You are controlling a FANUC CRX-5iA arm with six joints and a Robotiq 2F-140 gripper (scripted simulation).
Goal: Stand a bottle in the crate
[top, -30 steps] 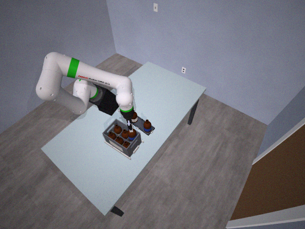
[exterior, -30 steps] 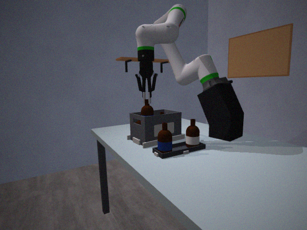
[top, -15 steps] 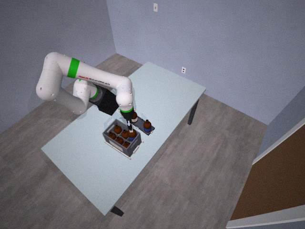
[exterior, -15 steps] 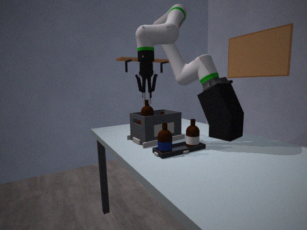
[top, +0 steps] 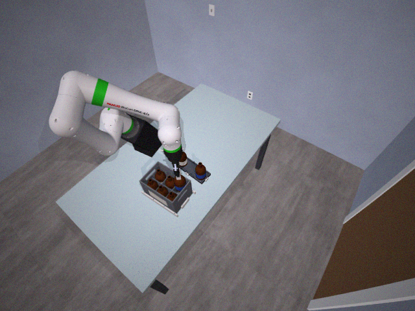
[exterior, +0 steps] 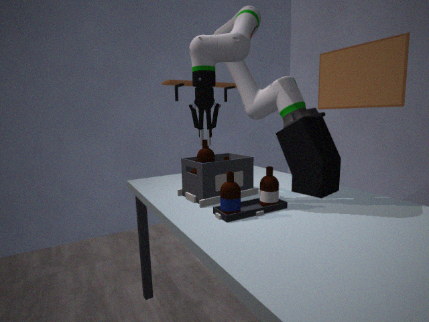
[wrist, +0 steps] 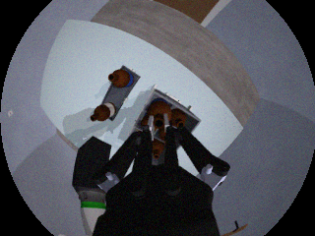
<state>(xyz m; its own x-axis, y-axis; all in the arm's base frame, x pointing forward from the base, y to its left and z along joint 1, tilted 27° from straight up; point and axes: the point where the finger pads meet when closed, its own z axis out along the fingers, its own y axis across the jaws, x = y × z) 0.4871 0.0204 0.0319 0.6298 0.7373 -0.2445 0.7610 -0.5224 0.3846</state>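
Now: hand 190 mm above the grey crate, 80 mm past it and 60 mm to the left of it. Round my hand: dark tray (260 mm below, 190 mm to the left, 110 mm behind).
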